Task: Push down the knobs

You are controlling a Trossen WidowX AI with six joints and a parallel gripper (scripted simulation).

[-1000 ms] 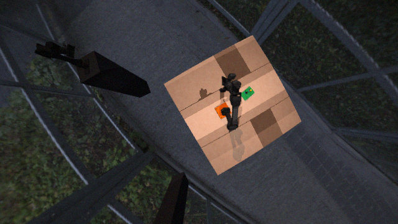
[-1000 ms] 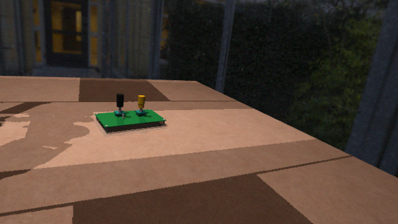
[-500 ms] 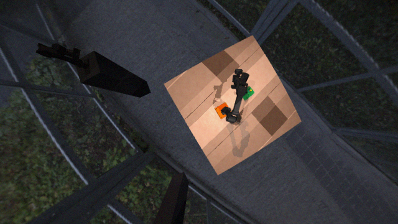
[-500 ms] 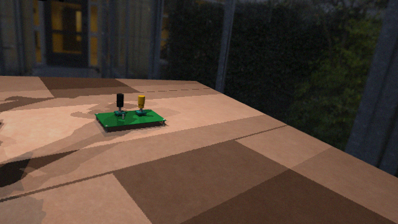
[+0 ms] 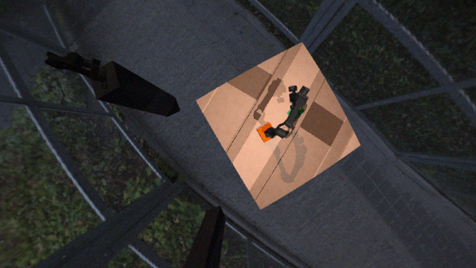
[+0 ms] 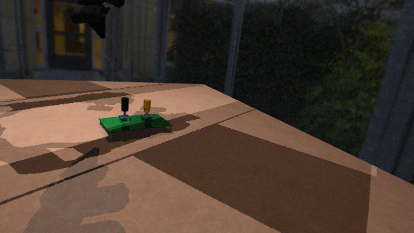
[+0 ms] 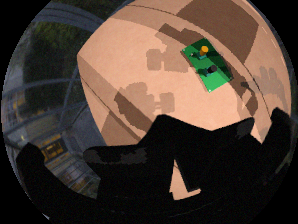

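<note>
The potentiometer lies 170 mm below my gripper tip, 130 mm to the right of it and 60 mm ahead of it. Also, from my gripper tip: yellow knob (160 mm below, 120 mm to the right, 110 mm ahead).
</note>
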